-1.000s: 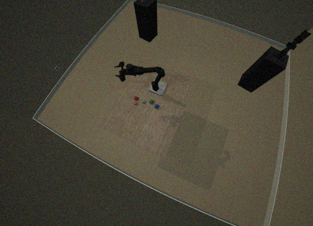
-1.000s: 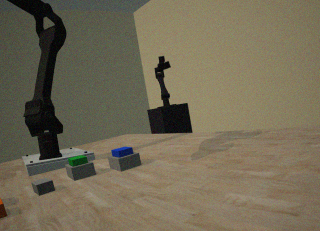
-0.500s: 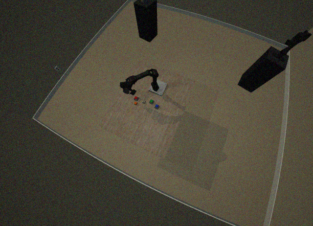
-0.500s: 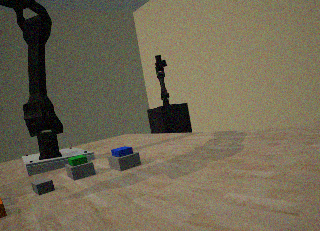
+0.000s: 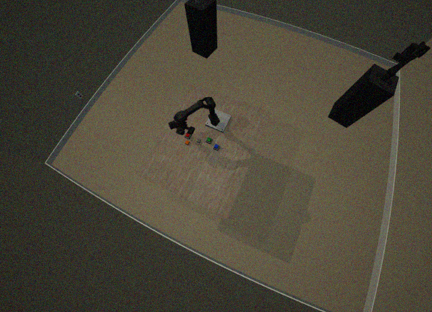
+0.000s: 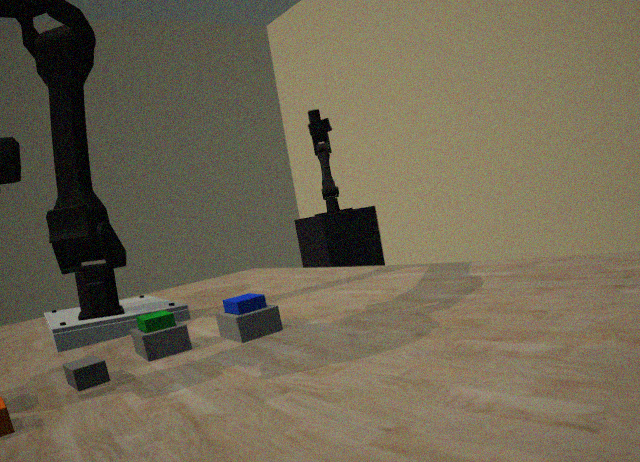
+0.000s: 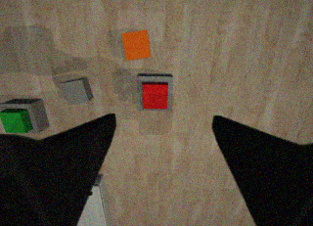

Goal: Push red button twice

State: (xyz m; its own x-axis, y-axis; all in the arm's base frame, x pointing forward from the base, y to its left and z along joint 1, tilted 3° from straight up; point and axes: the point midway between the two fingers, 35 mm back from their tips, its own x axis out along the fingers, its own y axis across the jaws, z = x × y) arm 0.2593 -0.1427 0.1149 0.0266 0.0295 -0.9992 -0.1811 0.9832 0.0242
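Now: the red button 10 mm behind my gripper tip, 10 mm to the left of it and 80 mm below it. The rest, counted from my gripper tip: green button (80 mm behind, 200 mm to the left, 80 mm below); orange block (50 mm ahead, 40 mm to the left, 100 mm below); grey block (30 mm behind, 120 mm to the left, 100 mm below).
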